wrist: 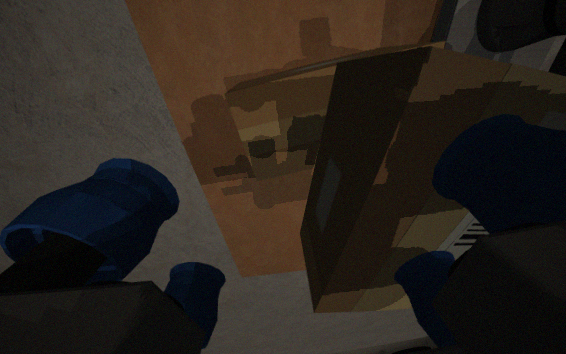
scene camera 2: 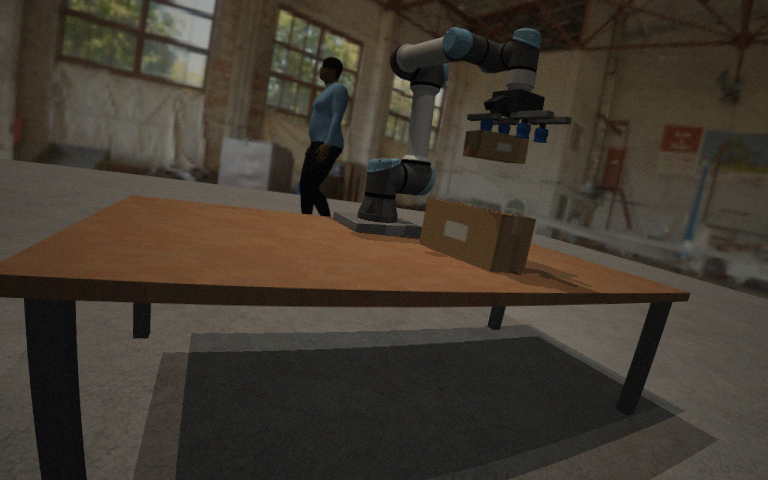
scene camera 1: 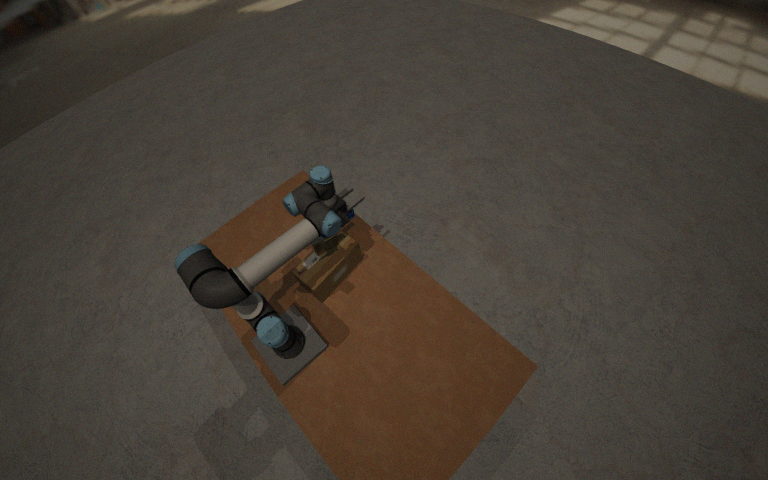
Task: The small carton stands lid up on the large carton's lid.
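Pixels of known places: end effector, tool point: [wrist: 298, 228] [scene camera 2: 511, 139]; arm's base, origin of the base link: [wrist: 515, 5] [scene camera 2: 377, 219] [scene camera 1: 289, 342].
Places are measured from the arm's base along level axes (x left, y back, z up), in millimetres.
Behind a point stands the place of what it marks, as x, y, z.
Note:
The small carton [scene camera 2: 491, 148] @[96, -444, 289] [wrist: 369, 110] @[78, -441, 315] hangs lid up from my suction gripper [scene camera 2: 513, 131] @[134, -474, 324] [scene camera 1: 350, 213]. In scene camera 2, two blue cups meet its lid and two stick out past it on the right. The large carton [scene camera 1: 338, 272] @[70, -383, 61] [scene camera 2: 481, 243] @[83, -494, 28] [wrist: 257, 117] @[127, -503, 118] stands on the table. The small carton is in the air above the large one, with a wide gap between them in scene camera 2. In scene camera 1 my wrist hides most of the small carton. In the wrist view the small carton covers part of the large carton's lid.
The brown table [scene camera 1: 419, 362] @[-473, -355, -36] [scene camera 2: 226, 249] @[-556, -476, -37] carries the arm's grey base plate [scene camera 1: 308, 353] @[-103, -34, -5] [scene camera 2: 390, 227] @[-4, -123, -9], close to the large carton. The table's edge [scene camera 2: 640, 291] @[576, -707, -37] runs beyond the large carton. A person in a blue top [scene camera 2: 329, 110] stands behind the table.

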